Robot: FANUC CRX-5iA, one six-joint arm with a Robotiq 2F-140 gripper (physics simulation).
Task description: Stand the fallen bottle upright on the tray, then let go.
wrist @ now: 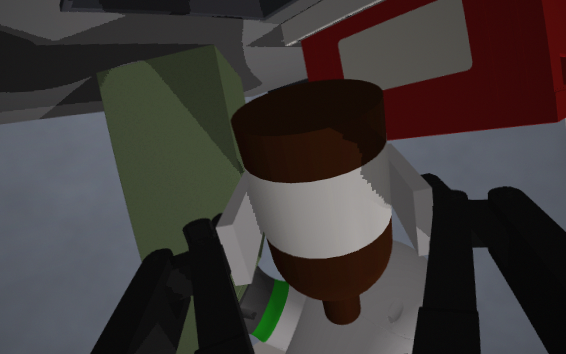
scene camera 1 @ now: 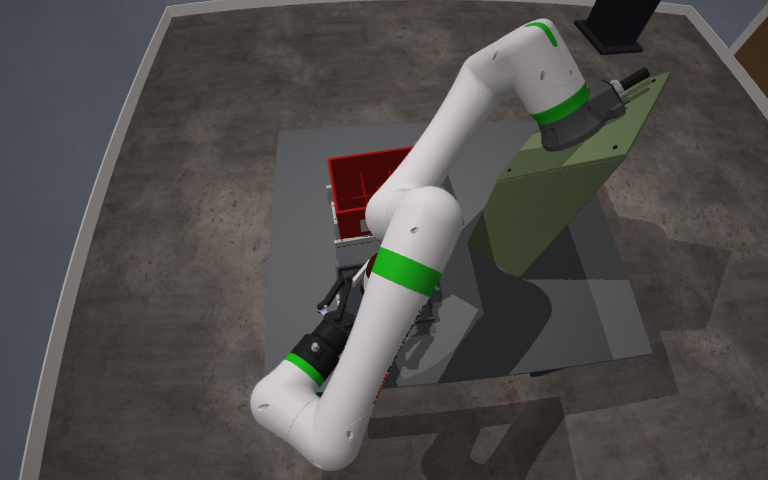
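Where they show: arm's base, link origin: (scene camera 1: 574, 131).
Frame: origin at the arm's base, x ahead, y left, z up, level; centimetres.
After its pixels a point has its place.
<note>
The brown bottle with a white label (scene camera 1: 370, 265) @(x 48.5, y 11.3, z -20.9 cm) (wrist: 320, 215) @(x 49.4, y 15.2, z -26.1 cm) is between the light finger pads of my gripper (scene camera 1: 365, 280) (wrist: 320, 181) @(x 45.4, y 11.4, z -26.6 cm), which is shut on it around the label. In the wrist view its flat base points to the table side and its narrow neck points away, so it is roughly upright, with a slight lean in that view. The dark tray (scene camera 1: 352, 298) @(x 53.9, y 10.4, z -43.9 cm) (wrist: 200, 10) @(x 32.8, y 10.7, z -42.2 cm) lies under the gripper area and is partly hidden by the arm in the scene view. In the wrist view the tray shows apart from the bottle's base.
A red divided crate (scene camera 1: 334, 189) @(x 52.5, y -15.1, z -26.9 cm) (wrist: 425, 110) @(x 42.0, y -7.0, z -29.5 cm) stands beside the tray on a pale frame (scene camera 1: 353, 243) @(x 50.0, y -6.1, z -43.5 cm). The green pedestal (scene camera 1: 526, 215) @(x 10.4, y 9.6, z -16.4 cm) (wrist: 160, 150) @(x 9.8, y 10.5, z -30.9 cm) carries the arm at the right. The grey table (scene camera 1: 300, 226) @(x 64.8, y -16.2, z -44.4 cm) bears them. My white forearm (scene camera 1: 368, 339) @(x 53.3, y 30.9, z -4.3 cm) crosses over the tray.
</note>
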